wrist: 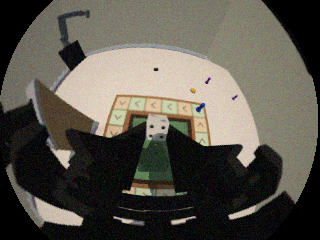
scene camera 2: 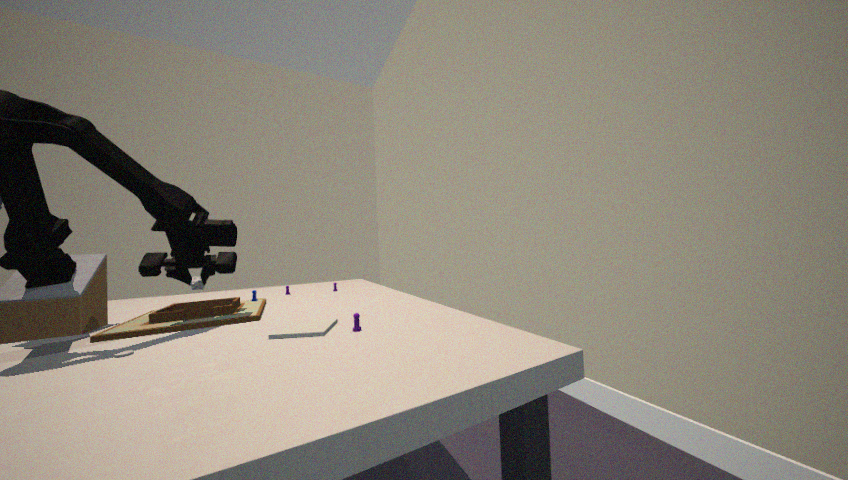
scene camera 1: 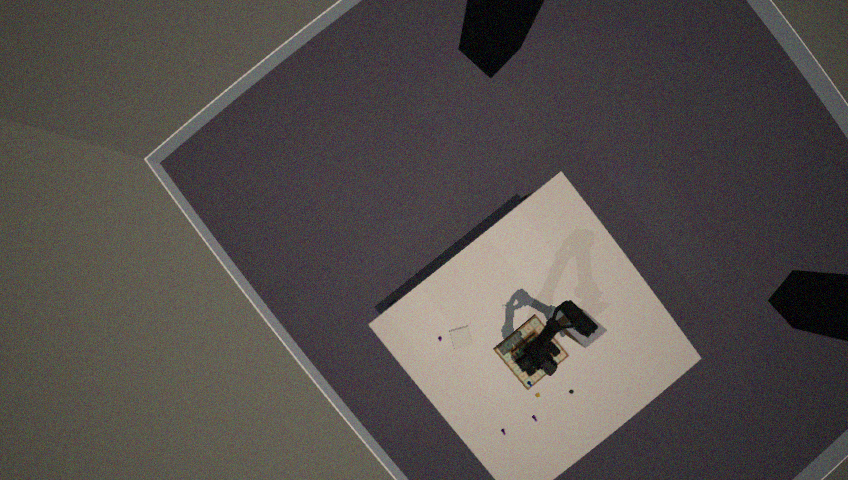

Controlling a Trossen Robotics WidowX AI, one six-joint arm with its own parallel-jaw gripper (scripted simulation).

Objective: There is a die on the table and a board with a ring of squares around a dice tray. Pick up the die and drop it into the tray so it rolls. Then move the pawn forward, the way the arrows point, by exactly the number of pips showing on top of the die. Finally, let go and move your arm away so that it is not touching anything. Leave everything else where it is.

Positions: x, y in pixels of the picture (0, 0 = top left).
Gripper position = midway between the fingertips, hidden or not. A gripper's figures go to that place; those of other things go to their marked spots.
The gripper [wrist: 156, 125] is 0.10 m from the lens. A green dice tray [wrist: 154, 164] is 0.17 m from the lens.
